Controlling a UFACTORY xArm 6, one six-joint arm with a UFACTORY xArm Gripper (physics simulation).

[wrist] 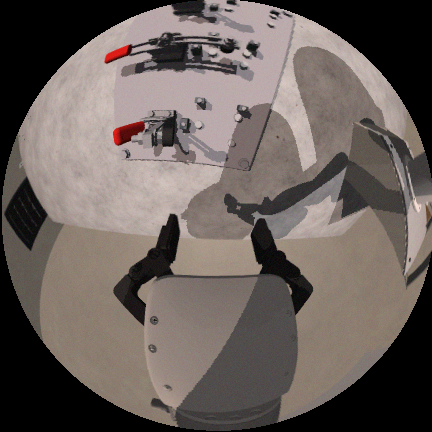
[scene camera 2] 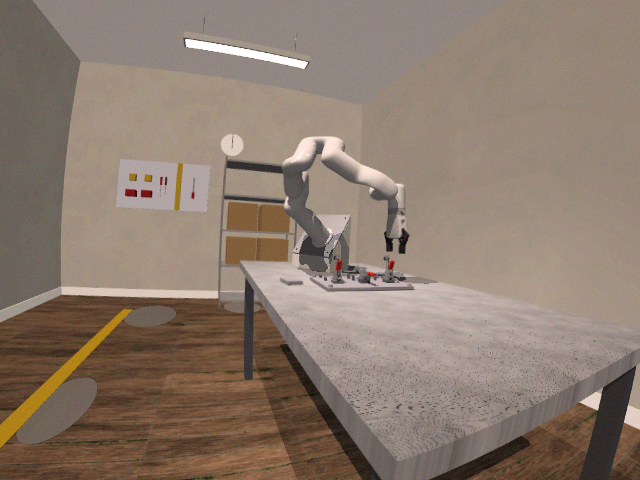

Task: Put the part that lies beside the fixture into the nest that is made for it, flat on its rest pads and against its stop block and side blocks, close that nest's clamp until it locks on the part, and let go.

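Where they show: gripper, between the fingertips: point(wrist: 216, 224) point(scene camera 2: 395, 252); arm's base, origin of its link: point(scene camera 2: 322, 238).
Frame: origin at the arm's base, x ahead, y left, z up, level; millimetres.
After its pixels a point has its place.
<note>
The part, a flat grey block point(scene camera 2: 291, 281) @[x 388, y -328, z -155 mm], lies on the table left of the fixture plate point(scene camera 2: 361, 287) @[x 544, y -127, z -155 mm] point(wrist: 150, 92) @[x 501, y -2, z -153 mm] in the scene view; it does not show in the wrist view. The nearest clamp point(wrist: 160, 131) @[x 458, y 46, z -57 mm] in the wrist view has its arm raised and its red handle up; small rest pads and blocks stand beside it with no part on them. The middle clamp point(wrist: 167, 50) @[x 466, y -52, z -123 mm] lies low, its red handle pointing outward. At the plate's left end in the scene view another clamp point(scene camera 2: 337, 271) @[x 438, y -165, z -113 mm] stands upright. My gripper point(scene camera 2: 395, 251) @[x 416, y 139, z -39 mm] point(wrist: 216, 224) @[x 416, y 139, z -39 mm] is open and empty, high above the right end of the fixture.
The grey table point(scene camera 2: 439, 351) @[x 1046, y -313, z -168 mm] point(wrist: 75, 150) @[x 723, y 40, z -168 mm] carries the fixture. The slanted plate of the robot's base mount point(scene camera 2: 337, 224) @[x 27, y 69, z 78 mm] point(wrist: 397, 200) @[x 90, y 60, z -1 mm] rises beside the table's far end. A shelf unit point(scene camera 2: 222, 232) with brown boxes stands behind. Walls are at the right and back.
</note>
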